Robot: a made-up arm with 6 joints. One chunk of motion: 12 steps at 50 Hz.
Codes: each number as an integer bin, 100 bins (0 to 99) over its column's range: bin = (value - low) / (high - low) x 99, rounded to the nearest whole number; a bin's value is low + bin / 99 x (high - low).
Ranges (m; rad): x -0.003..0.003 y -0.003..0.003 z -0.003..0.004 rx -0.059..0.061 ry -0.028..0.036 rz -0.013..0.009
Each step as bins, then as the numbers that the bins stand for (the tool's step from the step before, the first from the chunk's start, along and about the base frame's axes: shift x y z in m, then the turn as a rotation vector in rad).
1 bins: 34 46 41 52 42 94
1 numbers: -0.00094 -0.00021 -0.00010 0.00403 -0.00085 0.00789
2 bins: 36 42 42 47 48 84
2 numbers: -0.00082 -0.00045 -0.00003 -0.00203 0.00303 0.00567
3 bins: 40 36 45 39 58 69
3 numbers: -0.00058 -0.00082 0.00018 -0.01173 0.00949 0.00233
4 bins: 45 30 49 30 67 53
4 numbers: -0.00027 -0.00118 0.00046 -0.02264 0.01531 -0.00122
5 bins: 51 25 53 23 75 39
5 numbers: 0.00009 -0.00148 0.00075 -0.03112 0.02048 -0.00433
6 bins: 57 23 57 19 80 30
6 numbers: 0.00045 -0.00161 0.00103 -0.03597 0.02372 -0.00633
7 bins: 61 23 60 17 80 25
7 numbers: 0.00070 -0.00161 0.00124 -0.03839 0.02372 -0.00744
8 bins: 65 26 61 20 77 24
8 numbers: 0.00094 -0.00142 0.00131 -0.03476 0.02178 -0.00767
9 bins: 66 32 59 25 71 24
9 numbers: 0.00100 -0.00106 0.00117 -0.02870 0.01790 -0.00767
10 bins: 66 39 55 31 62 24
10 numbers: 0.00100 -0.00064 0.00089 -0.02142 0.01208 -0.00767
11 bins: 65 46 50 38 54 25
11 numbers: 0.00094 -0.00021 0.00054 -0.01294 0.00691 -0.00744
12 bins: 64 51 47 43 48 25
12 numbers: 0.00088 0.00009 0.00032 -0.00688 0.00303 -0.00744
